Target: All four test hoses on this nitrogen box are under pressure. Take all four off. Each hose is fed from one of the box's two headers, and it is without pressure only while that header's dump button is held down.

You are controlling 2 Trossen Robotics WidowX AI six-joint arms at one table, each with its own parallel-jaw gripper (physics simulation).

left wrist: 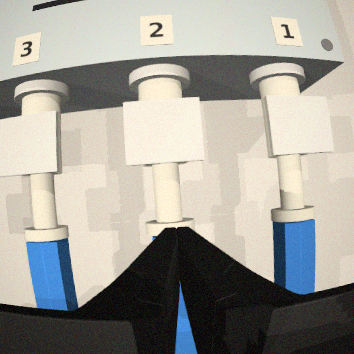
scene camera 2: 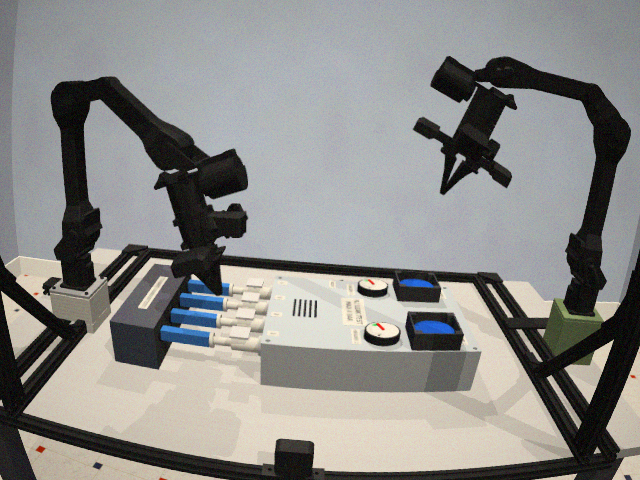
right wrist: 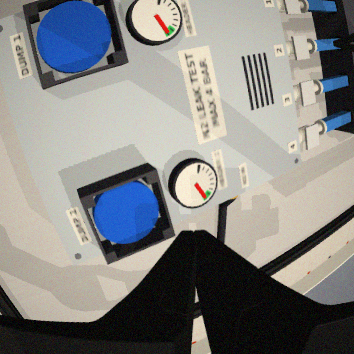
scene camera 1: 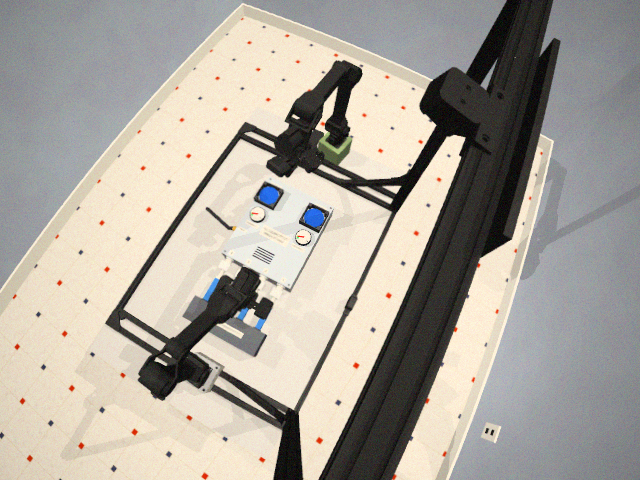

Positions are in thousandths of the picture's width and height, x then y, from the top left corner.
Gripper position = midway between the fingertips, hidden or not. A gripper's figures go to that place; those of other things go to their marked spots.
Labels:
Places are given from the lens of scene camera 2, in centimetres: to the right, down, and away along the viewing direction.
my left gripper (scene camera 2: 343, 614): -17, 9, 85
my right gripper (scene camera 2: 690, 403): 20, -8, 84
grey nitrogen box (scene camera 2: 499, 697): 0, 15, 80

